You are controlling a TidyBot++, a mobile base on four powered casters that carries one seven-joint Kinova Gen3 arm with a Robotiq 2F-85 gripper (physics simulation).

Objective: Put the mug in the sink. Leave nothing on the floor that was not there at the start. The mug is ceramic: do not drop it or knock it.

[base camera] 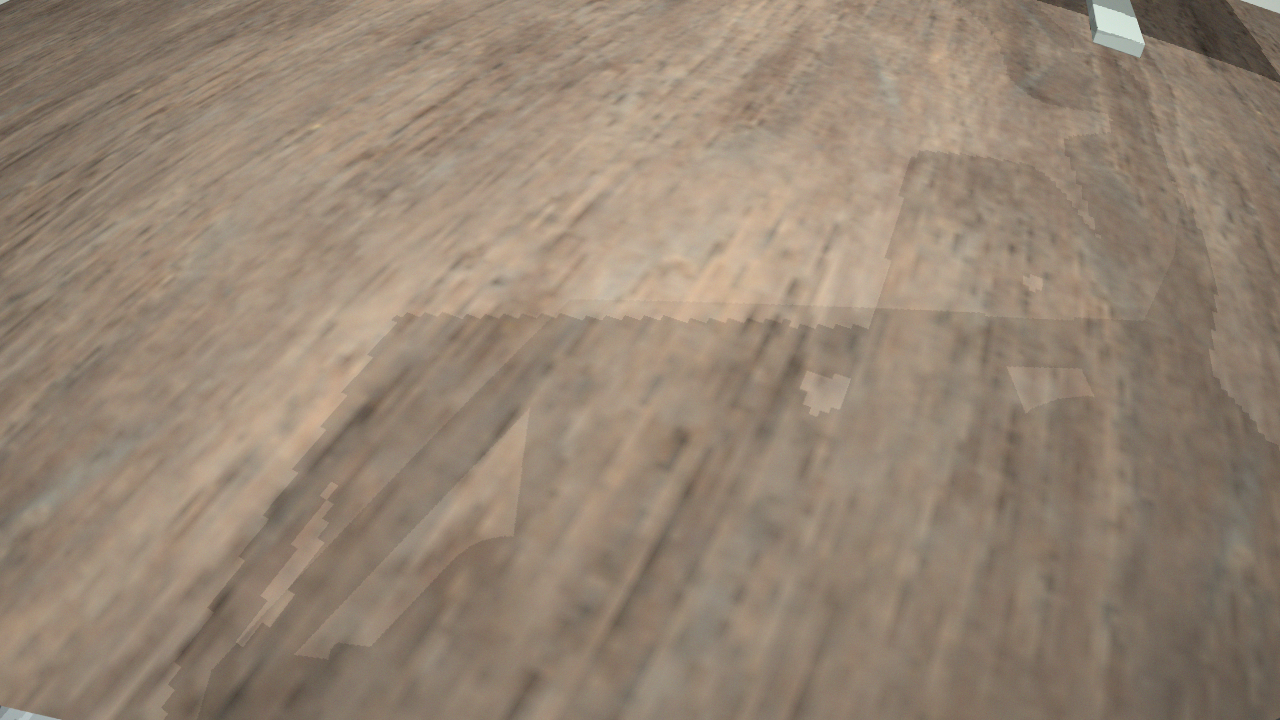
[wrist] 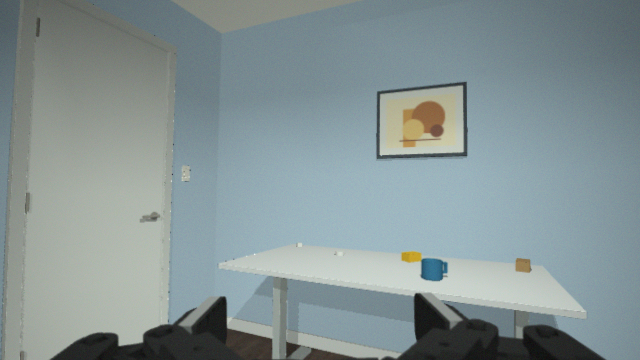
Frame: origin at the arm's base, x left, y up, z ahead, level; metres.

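Where they show: gripper, fingertip midpoint: (wrist: 320,316).
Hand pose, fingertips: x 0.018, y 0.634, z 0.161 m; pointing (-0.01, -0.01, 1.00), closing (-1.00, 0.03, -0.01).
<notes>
Things, the pixels of their top centre, and the offset from my fingertips. Level surfaces: height alone.
- blue mug at its top centre: (wrist: 435,259) dx -0.526, dy -0.231, dz +1.300 m
- white table at its surface level: dy -0.311 m
- yellow block at its top centre: (wrist: 411,252) dx -0.530, dy -0.266, dz +1.677 m
- brown block at its top centre: (wrist: 523,260) dx -1.028, dy -0.261, dz +1.462 m
A blue mug (wrist: 432,269) stands upright near the front edge of a white table (wrist: 350,272) in the wrist view, right of the middle, with its handle to the right. My gripper (wrist: 320,316) is open, its two fingers wide apart at the bottom of the wrist view. The mug is well beyond the fingers, across the room. The sink does not show in either view.
On the table are a yellow block (wrist: 411,256) behind the mug, a brown block (wrist: 523,265) at the right, and two small white things (wrist: 339,253) (wrist: 299,245) at the left. A white door (wrist: 95,175) is at the left. A pale table foot (base camera: 1116,28) shows at the base view's top right.
</notes>
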